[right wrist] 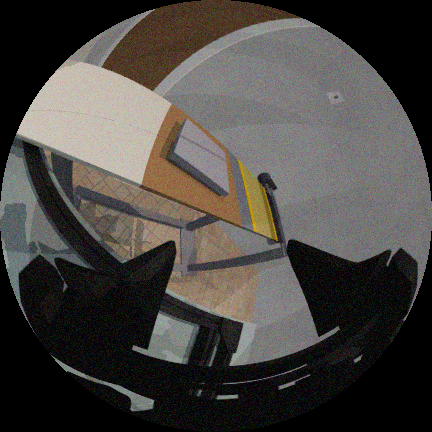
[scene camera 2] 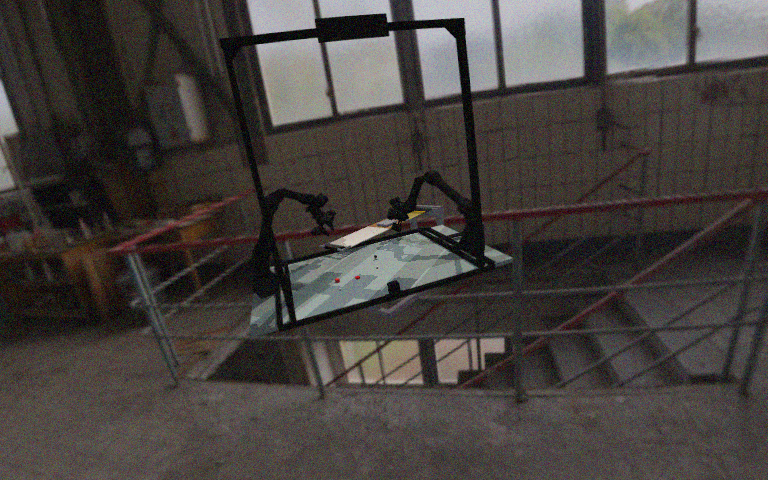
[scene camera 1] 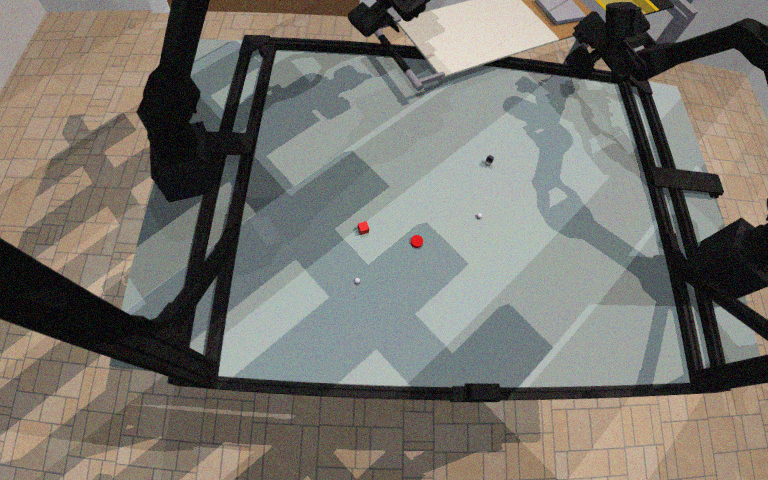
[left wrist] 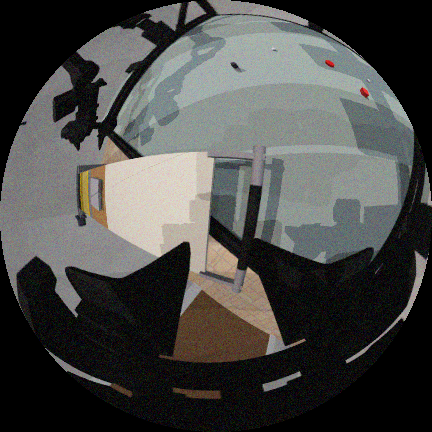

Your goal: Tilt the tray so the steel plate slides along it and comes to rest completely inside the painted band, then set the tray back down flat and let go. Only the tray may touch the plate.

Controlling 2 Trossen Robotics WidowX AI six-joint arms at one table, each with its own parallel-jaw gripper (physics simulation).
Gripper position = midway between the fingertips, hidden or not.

Note:
My right gripper (scene camera 1: 598, 33) is open, holding nothing. Also in view: a grey steel plate (right wrist: 192, 150). Also in view: my left gripper (left wrist: 220, 245) and a tray (right wrist: 101, 119).
My right gripper shows as well in the right wrist view (right wrist: 233, 246) and in the left wrist view (left wrist: 88, 149). The tray is seen too in the left wrist view (left wrist: 156, 202).

